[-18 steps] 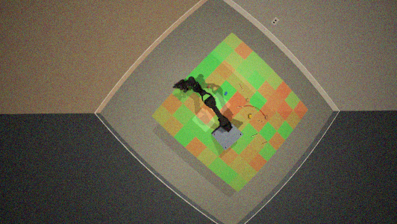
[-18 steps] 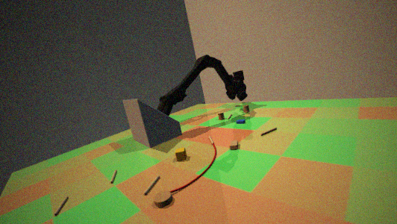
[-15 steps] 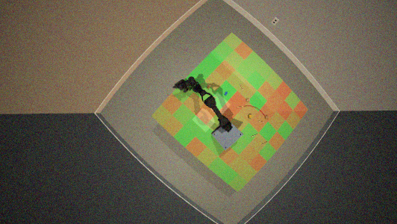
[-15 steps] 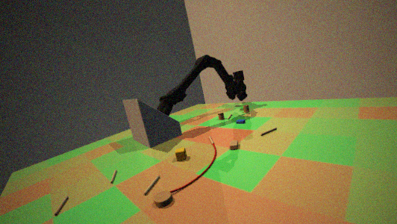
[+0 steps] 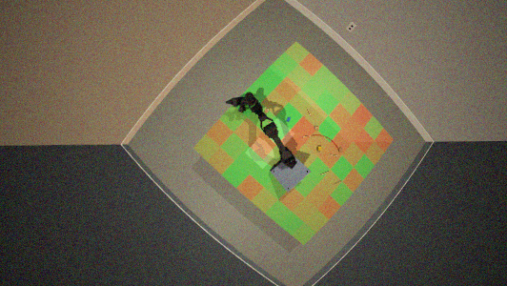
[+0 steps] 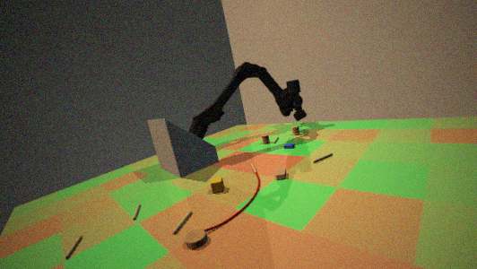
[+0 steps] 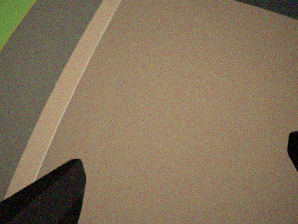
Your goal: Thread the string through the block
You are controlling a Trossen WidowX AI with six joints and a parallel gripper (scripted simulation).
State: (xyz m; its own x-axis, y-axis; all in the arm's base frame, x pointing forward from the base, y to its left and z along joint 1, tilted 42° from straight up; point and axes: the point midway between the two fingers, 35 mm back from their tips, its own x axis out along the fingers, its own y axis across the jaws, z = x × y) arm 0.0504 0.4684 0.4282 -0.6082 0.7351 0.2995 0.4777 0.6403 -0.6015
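My gripper tip is now 22 cm short of the yellow wooden block, 78 cm to the left of it and 9 cm above it. From my gripper tip the other things lie so: thin wooden stick 24 cm ahead, 65 cm to the right, 10 cm below; round wooden button 35 cm ahead, 94 cm to the right, 9 cm below; blue piece 23 cm ahead, 43 cm to the right, 9 cm below.
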